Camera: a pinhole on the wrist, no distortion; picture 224 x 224 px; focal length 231.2 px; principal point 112.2 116.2 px. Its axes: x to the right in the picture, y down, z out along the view. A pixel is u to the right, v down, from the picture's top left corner.
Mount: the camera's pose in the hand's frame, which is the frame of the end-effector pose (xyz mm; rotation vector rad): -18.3 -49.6 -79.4 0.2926 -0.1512 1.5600
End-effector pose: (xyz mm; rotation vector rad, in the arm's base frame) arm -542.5 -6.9 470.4 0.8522 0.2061 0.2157
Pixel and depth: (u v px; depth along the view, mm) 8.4 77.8 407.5
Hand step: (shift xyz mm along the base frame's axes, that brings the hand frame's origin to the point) 182.7 -375.9 -102.7
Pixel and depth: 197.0 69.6 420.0
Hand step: 197.3 -240.4 206.2
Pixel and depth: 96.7 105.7 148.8
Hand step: 27.9 -106.7 -38.6
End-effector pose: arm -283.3 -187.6 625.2 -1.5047 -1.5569 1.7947
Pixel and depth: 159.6 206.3 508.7
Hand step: -351.6 -333.2 93.4
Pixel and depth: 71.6 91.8 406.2
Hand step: -349.3 -19.4 125.6
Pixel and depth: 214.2 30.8 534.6
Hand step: -482.5 -78.9 -211.3
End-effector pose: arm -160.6 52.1 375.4 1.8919 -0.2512 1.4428
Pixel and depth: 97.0 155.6 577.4
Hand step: 470.1 -145.6 -213.3
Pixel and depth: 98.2 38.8 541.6
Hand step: 512.8 -48.3 48.0
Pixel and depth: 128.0 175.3 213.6
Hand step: 135.3 -32.6 -102.8
